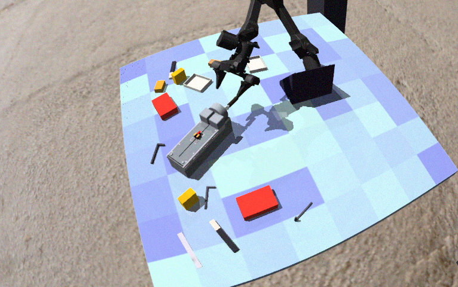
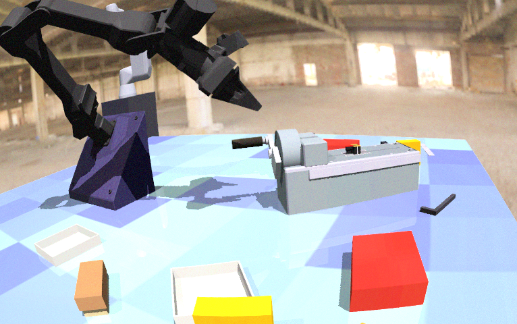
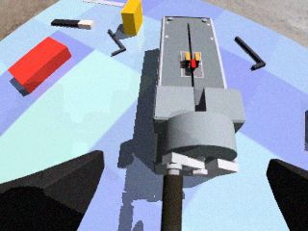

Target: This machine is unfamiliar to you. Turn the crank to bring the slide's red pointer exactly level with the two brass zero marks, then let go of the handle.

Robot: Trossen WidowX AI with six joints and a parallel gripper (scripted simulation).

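The dark crank handle lies 20 mm behind my gripper tip, 10 mm to the right of it and 60 mm below it. Also, from my gripper tip: red pointer (140 mm ahead, 60 mm to the left, 80 mm below); tan block (70 mm behind, 360 mm to the right, 150 mm below).
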